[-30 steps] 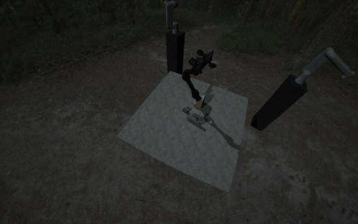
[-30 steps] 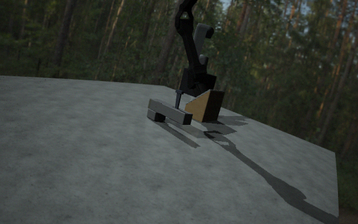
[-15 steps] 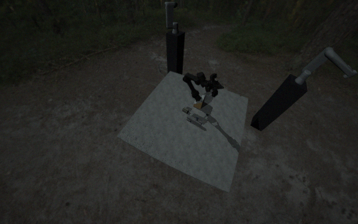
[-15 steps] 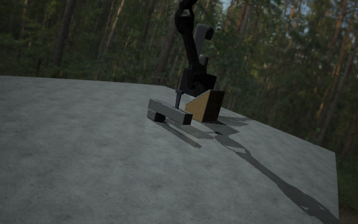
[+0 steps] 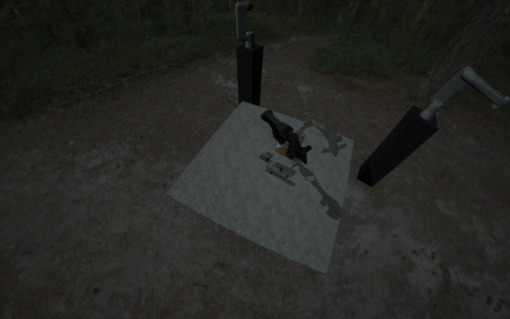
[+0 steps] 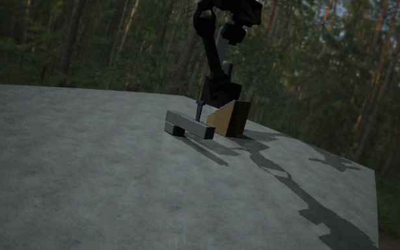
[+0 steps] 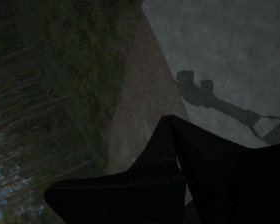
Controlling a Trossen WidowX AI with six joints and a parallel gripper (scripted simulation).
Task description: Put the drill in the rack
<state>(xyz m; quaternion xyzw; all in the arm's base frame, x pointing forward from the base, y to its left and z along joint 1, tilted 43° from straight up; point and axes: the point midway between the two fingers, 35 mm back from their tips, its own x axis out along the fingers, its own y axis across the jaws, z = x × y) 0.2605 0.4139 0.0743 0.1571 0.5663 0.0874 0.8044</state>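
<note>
Now: gripper tip 40 mm past the dark key, 160 mm to the left of it and 260 mm above it. Also, from my gripper tip: grey block: 40 mm behind, 190 mm to the right, 320 mm below; then drill: 40 mm behind, 210 mm to the right, 310 mm below.
</note>
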